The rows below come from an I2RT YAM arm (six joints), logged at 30 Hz.
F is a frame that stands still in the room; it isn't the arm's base.
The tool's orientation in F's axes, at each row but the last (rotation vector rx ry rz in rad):
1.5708 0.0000 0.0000
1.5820 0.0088 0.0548
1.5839 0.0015 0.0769
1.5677 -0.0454 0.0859
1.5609 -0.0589 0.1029
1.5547 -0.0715 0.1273
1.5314 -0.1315 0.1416
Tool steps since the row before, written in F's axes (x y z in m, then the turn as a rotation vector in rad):
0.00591 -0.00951 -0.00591 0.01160 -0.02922 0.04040
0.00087 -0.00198 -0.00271 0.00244 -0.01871 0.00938
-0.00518 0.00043 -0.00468 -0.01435 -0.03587 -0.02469
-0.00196 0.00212 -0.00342 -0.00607 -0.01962 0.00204
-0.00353 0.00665 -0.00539 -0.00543 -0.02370 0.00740
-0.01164 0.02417 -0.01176 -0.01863 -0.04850 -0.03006
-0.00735 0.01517 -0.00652 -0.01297 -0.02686 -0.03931
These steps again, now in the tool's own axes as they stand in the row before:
0.00591 -0.00591 0.00951 0.01160 0.04040 0.02922
0.00071 -0.00271 0.00204 0.00196 0.00953 0.01869
-0.00537 -0.00443 -0.00063 -0.01728 -0.02344 0.03541
-0.00218 -0.00324 -0.00218 -0.00638 0.00252 0.01946
-0.00388 -0.00495 -0.00680 -0.00531 0.00776 0.02361
-0.01214 -0.00992 -0.02474 -0.02403 -0.02801 0.04734
-0.00823 -0.00462 -0.01542 -0.01985 -0.03735 0.02541

